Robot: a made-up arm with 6 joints.
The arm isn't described. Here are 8 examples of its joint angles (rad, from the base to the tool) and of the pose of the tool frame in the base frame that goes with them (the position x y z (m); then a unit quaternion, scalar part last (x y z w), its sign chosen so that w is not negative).
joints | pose
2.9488 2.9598 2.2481 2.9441 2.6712 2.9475 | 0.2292 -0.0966 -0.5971 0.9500 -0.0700 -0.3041 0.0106
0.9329 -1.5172 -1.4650 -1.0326 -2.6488 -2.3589 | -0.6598 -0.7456 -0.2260 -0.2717 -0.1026 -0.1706 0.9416
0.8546 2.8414 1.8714 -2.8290 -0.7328 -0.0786 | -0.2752 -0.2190 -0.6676 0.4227 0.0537 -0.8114 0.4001
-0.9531 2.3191 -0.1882 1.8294 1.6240 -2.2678 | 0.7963 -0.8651 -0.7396 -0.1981 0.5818 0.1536 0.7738
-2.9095 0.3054 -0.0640 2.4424 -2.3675 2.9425 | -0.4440 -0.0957 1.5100 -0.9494 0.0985 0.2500 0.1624
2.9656 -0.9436 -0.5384 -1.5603 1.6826 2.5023 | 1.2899 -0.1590 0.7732 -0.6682 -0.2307 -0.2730 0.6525
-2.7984 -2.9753 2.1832 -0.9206 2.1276 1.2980 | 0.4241 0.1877 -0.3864 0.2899 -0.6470 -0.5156 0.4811
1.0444 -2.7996 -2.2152 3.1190 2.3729 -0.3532 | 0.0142 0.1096 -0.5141 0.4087 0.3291 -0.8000 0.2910
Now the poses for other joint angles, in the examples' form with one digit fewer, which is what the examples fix.
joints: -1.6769 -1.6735 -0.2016 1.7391 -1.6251 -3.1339
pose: 0.087 1.462 -0.073 0.352 -0.537 -0.484 0.594
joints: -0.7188 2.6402 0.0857 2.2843 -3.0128 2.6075
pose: 0.489 -0.387 -1.065 -0.082 -0.238 -0.180 0.951
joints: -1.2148 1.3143 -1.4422 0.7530 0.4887 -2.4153
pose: 0.376 -0.792 1.050 -0.186 0.075 -0.972 0.119
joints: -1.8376 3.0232 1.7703 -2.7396 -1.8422 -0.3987
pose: 0.183 0.357 -0.635 0.260 0.036 0.405 0.876
